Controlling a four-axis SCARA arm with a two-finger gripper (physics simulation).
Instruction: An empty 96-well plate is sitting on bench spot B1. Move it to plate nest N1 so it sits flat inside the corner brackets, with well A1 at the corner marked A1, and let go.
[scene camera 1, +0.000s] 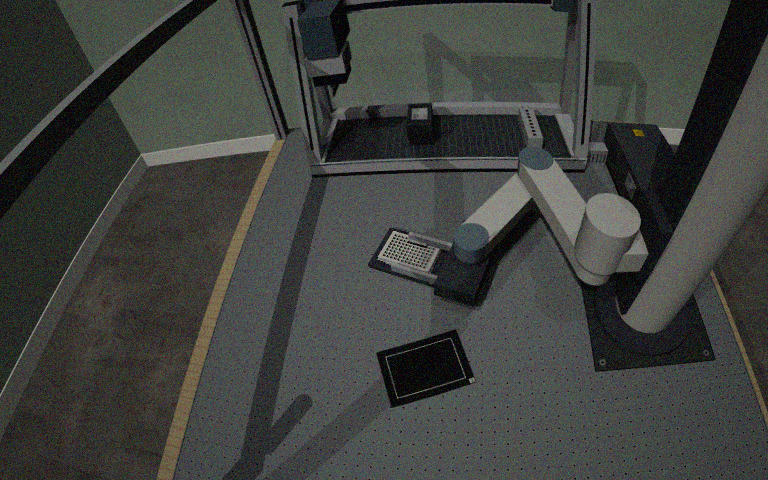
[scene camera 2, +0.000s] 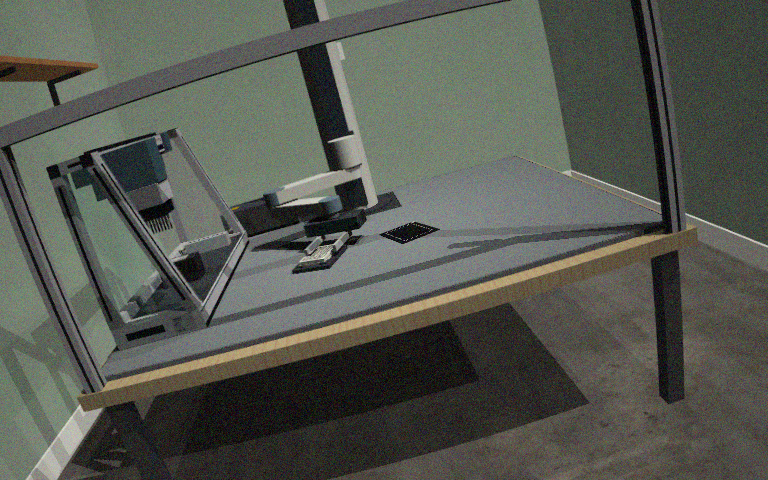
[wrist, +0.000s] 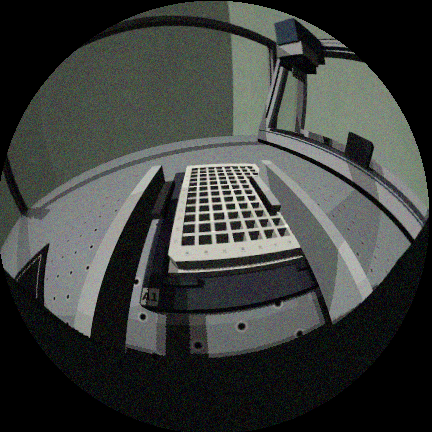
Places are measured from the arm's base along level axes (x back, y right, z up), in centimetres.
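Pixels of known places: gripper, fingertip midpoint: (scene camera 1: 400, 250) (scene camera 2: 320, 250) (wrist: 211, 170); arm's base at its link origin: (scene camera 1: 641, 308).
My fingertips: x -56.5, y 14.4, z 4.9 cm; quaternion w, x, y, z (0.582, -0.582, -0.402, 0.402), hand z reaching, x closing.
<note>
For each thing: its top centre in the pictures, then the offset to it from my fingertips. "spot": a spot on its surface instead.
- white 96-well plate at its top centre: (wrist: 231, 188) (scene camera 1: 410, 250) (scene camera 2: 318, 252) dz -1.0, dx +1.9, dy +0.8 cm
- dark nest N1 at its top centre: (wrist: 231, 197) (scene camera 1: 410, 252) (scene camera 2: 319, 255) dz -1.8, dx +2.0, dy +0.9 cm
- black spot B1 at a spot on its surface: (scene camera 1: 424, 367) (scene camera 2: 408, 231) spot: dz -3.4, dx +6.3, dy -26.9 cm
- framed machine at a spot on its surface: (scene camera 1: 447, 164) spot: dz -0.8, dx +10.8, dy +30.6 cm
- blue head at a spot on its surface: (scene camera 1: 322, 28) spot: dz +42.1, dx -15.6, dy +32.1 cm
- black box at a spot on its surface: (scene camera 1: 640, 158) spot: dz +7.9, dx +64.5, dy +23.7 cm
The white 96-well plate (scene camera 1: 407, 250) (scene camera 2: 317, 255) (wrist: 220, 253) is over the dark nest N1 (scene camera 1: 374, 260) (wrist: 240, 292), whose A1 label is at the near left corner in the wrist view. My gripper (scene camera 1: 399, 252) (wrist: 211, 170) is low over the nest and shut, with its fingers along the plate's two long sides. A strip of nest shows between the left finger and the plate; the right finger's pad overlaps the plate's edge in view. Part of the right side is hidden. I cannot tell whether the plate sits flat or read its well A1.
The black spot B1 (scene camera 1: 424, 367) (scene camera 2: 408, 232), outlined in white, bears no plate. A framed machine (scene camera 1: 447, 164) (scene camera 2: 226, 277) with a blue head (scene camera 1: 322, 28) (wrist: 292, 35) stands beyond the nest. A black box (scene camera 1: 640, 158) is near the arm's column (scene camera 1: 690, 232).
</note>
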